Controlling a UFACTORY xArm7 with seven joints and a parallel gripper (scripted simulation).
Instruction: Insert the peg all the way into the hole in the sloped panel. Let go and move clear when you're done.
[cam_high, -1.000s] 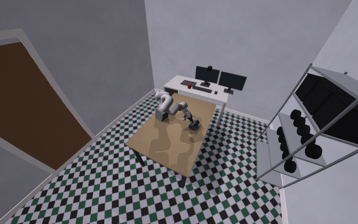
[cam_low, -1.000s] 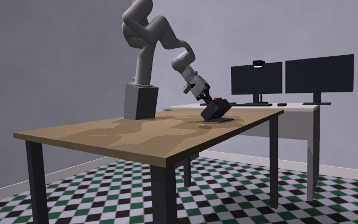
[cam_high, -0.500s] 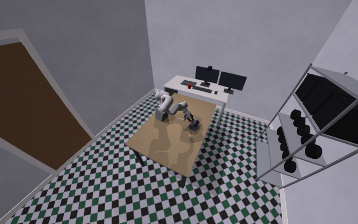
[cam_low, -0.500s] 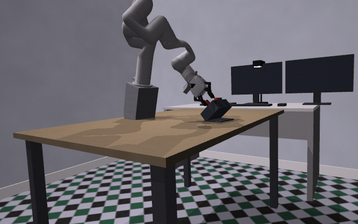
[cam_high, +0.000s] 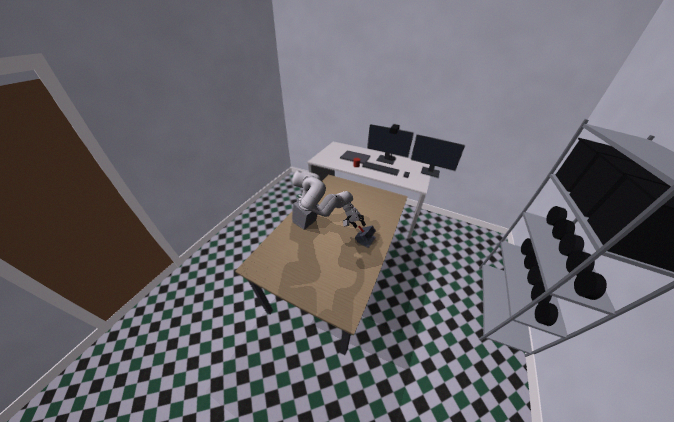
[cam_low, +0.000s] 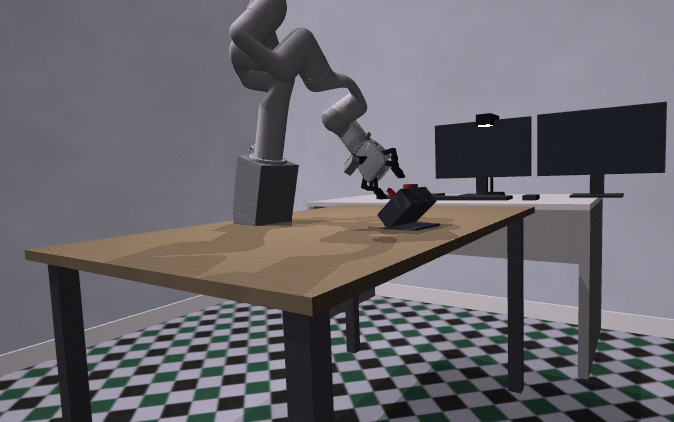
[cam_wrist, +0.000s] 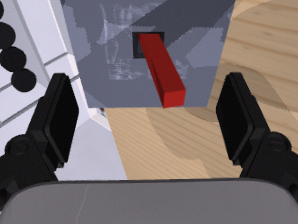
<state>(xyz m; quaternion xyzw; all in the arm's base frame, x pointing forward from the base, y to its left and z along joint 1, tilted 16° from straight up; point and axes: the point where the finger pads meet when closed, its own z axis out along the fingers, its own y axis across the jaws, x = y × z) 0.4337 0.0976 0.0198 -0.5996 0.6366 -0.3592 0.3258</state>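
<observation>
Now: the red peg 40 mm below my hand and 20 mm ahead of it.
</observation>
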